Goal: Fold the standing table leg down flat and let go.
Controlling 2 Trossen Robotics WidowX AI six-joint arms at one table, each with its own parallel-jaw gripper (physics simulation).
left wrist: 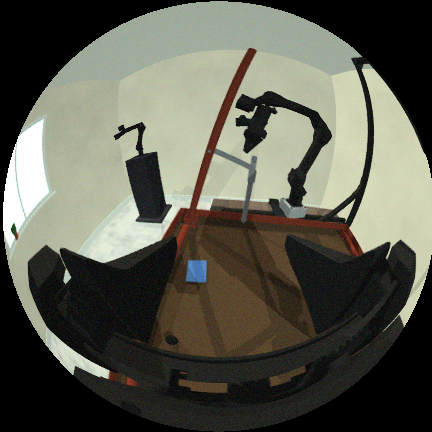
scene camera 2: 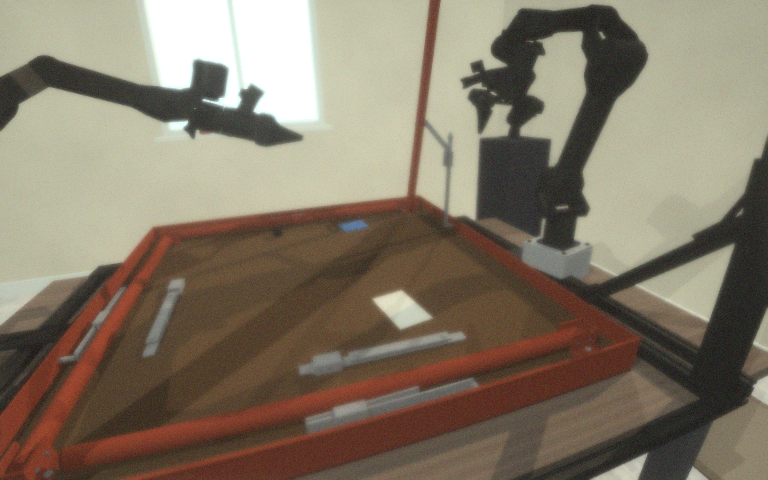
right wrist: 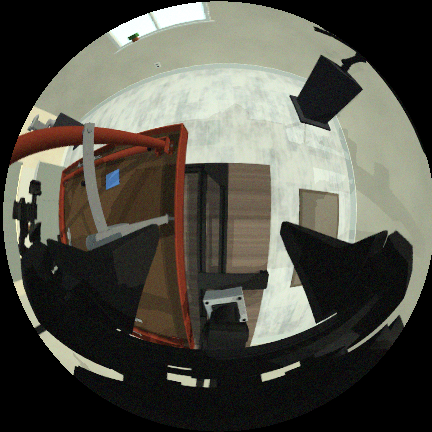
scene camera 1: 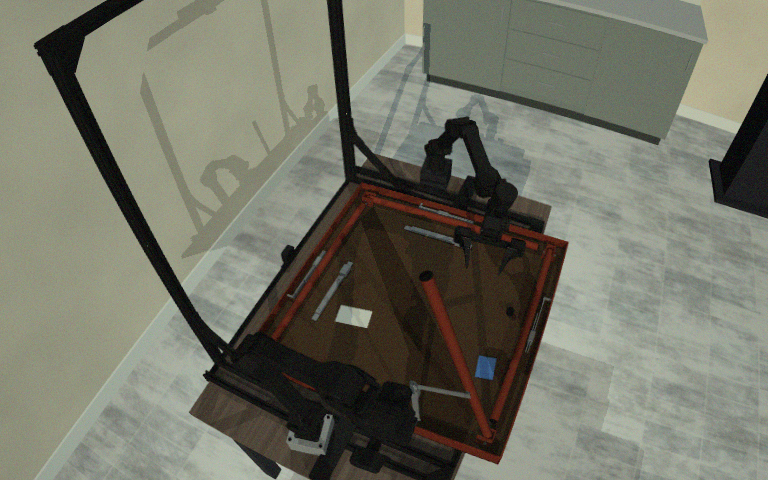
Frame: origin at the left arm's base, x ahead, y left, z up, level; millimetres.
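Seen in the pictures: left gripper, fingertip midpoint: (left wrist: 232, 242) (scene camera 2: 298, 137) (right wrist: 39, 206) (scene camera 1: 482, 271); right gripper, fingertip midpoint: (left wrist: 244, 151) (scene camera 2: 494, 135) (right wrist: 220, 229); left arm's base at its link origin: (scene camera 1: 436, 165); right arm's base at its link origin: (left wrist: 293, 202) (scene camera 2: 558, 243) (right wrist: 225, 311) (scene camera 1: 309, 428).
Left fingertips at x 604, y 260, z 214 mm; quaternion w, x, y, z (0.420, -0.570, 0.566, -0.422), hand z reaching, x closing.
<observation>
Pixels of each thing's top centre, then the offset from my left fingertips to it. "pt": a spot on its surface instead.
- blue rectangle at a spot on its surface: (left wrist: 196, 271) (scene camera 2: 351, 225) (scene camera 1: 485, 365) (right wrist: 110, 179) pt dz -246, dx +129, dy +70 mm
- white rectangle at a spot on its surface: (scene camera 2: 402, 309) (scene camera 1: 352, 316) pt dz -263, dx +71, dy -345 mm
The standing red leg (scene camera 1: 450, 337) (scene camera 2: 421, 113) (left wrist: 223, 115) (right wrist: 50, 137) rises from one corner of the upturned table (scene camera 1: 458, 444) (scene camera 2: 509, 390), leaning slightly inward. Its grey folding brace (scene camera 1: 441, 390) (scene camera 2: 448, 186) (left wrist: 248, 195) (right wrist: 90, 175) is bent at the elbow, its lower part nearly upright. My right gripper (scene camera 2: 497, 133) (left wrist: 244, 151) (right wrist: 220, 229) is open and empty, above and beside the brace; the brace lies beyond the left-hand finger in the right wrist view. My left gripper (scene camera 1: 484, 269) (scene camera 2: 300, 137) (left wrist: 232, 242) is open and empty, high over the tabletop, apart from the leg.
The other red legs lie flat along the rims. A blue rectangle (scene camera 1: 485, 367) (scene camera 2: 353, 225) (left wrist: 196, 271) (right wrist: 113, 179) and a white rectangle (scene camera 1: 353, 316) (scene camera 2: 402, 309) lie on the table's brown underside. Black posts (scene camera 1: 339, 73) (scene camera 2: 730, 283) stand along one side.
</observation>
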